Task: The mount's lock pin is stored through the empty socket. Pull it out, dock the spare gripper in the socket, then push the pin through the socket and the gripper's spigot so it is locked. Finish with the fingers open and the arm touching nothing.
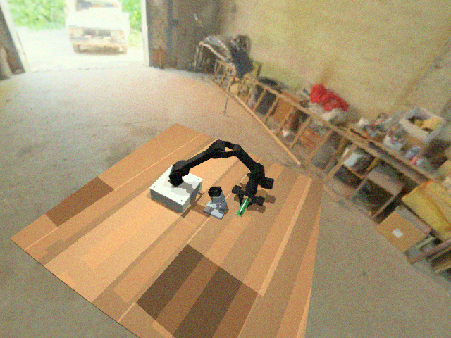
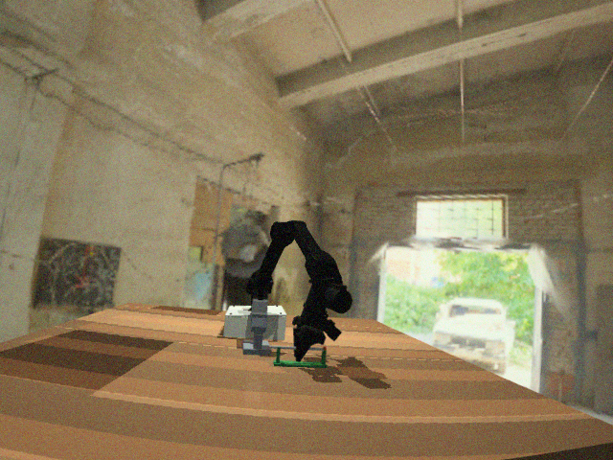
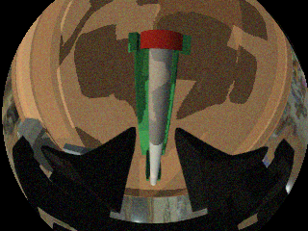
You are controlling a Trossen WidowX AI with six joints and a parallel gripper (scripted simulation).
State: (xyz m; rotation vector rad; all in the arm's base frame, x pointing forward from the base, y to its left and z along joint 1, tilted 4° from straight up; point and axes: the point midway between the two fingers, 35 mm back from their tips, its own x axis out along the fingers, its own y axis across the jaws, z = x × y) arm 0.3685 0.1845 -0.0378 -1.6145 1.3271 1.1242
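My gripper tip is now 10 mm to the right of the green cradle and 10 mm below it. From my gripper tip the other things lie so: spare gripper: 110 mm behind, 130 mm to the right, 100 mm above; socket: 100 mm behind, 120 mm to the right, 40 mm above.
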